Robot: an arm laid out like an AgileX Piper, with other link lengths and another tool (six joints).
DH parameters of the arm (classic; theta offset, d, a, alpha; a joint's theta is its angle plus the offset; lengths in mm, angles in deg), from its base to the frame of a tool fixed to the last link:
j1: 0 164.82 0 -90
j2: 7.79 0 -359.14 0
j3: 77.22 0 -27.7 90
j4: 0 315.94 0 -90
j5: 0 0 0 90
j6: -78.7 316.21 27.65 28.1
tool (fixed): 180 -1.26 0 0
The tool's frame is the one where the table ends.
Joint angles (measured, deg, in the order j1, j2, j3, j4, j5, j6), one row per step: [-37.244 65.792 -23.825 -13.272 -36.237 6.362]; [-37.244 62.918 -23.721 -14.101 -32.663 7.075]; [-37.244 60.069 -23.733 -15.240 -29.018 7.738]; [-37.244 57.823 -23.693 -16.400 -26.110 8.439]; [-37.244 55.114 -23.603 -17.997 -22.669 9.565]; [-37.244 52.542 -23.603 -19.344 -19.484 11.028]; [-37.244 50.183 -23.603 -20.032 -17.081 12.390]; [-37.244 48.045 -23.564 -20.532 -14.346 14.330]
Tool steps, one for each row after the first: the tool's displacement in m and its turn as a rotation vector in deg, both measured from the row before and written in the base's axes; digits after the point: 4 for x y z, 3 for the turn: [-0.0084 0.0046 0.0032 0.117 0.913 -0.229]; [-0.0084 0.0047 0.0034 -0.182 1.082 -0.191]; [-0.0070 0.0040 0.0016 -0.151 0.969 -0.144]; [-0.0090 0.0047 0.0014 -0.127 1.109 -0.240]; [-0.0092 0.0036 0.0023 0.208 0.613 -0.479]; [-0.0088 0.0028 0.0046 0.348 -0.205 -0.610]; [-0.0093 0.0017 0.0004 1.285 -0.162 -0.906]
